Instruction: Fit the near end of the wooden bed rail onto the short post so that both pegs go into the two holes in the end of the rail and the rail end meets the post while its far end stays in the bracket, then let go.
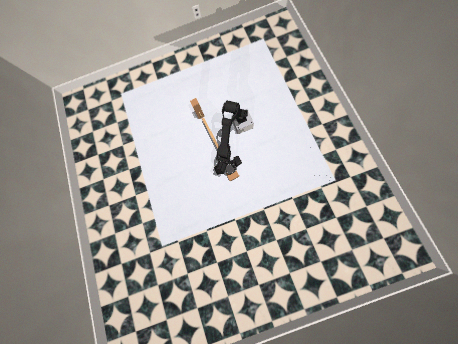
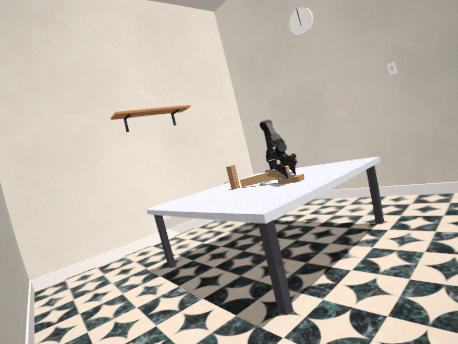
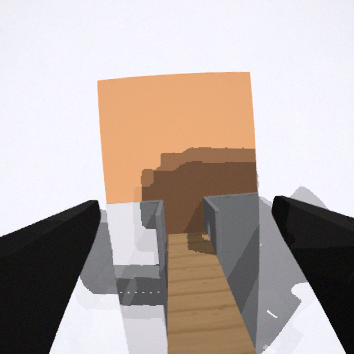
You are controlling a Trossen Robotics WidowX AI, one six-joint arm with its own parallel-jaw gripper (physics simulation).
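Places are measured from the arm's base along level axes (x down, y right, z back), in centimetres.
Where they show: gripper, fingertip midpoint: [image 2: 291, 176] [image 3: 187, 206]; arm's base, origin of the base link: [image 1: 241, 118] [image 2: 274, 168].
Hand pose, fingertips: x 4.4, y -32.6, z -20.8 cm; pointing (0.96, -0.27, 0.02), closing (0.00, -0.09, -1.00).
Observation:
Each offset is from my fingertips to the top centre of the thing. "spot": to the spot under its first point. Level surfaces: height alone.
The wooden rail [image 1: 209, 133] [image 2: 258, 178] [image 3: 200, 291] lies on the white table {dx +3.6 cm} [image 1: 279, 102] [image 2: 248, 205]. One end is by the short upright post {spot: dx -10.1, dy +48.9, dz -6.8 cm} [image 1: 197, 108] [image 2: 233, 177]. The other end sits between the grey bracket walls [image 3: 235, 218] on an orange base plate {dx +0.0, dy +1.4, dz +0.0 cm} [image 1: 234, 176] [image 2: 297, 178] [image 3: 168, 116]. My gripper [image 1: 224, 169] [image 2: 288, 173] [image 3: 187, 206] is open and low over the bracket end. Its black fingers stand wide on either side of the rail and bracket, touching neither. I cannot tell whether the pegs sit in the rail's holes.
The arm's grey base [image 1: 244, 124] stands on the table just right of the rail. A wooden wall shelf [image 2: 149, 111] and a clock [image 2: 301, 20] hang far from the table. The floor is tiled.

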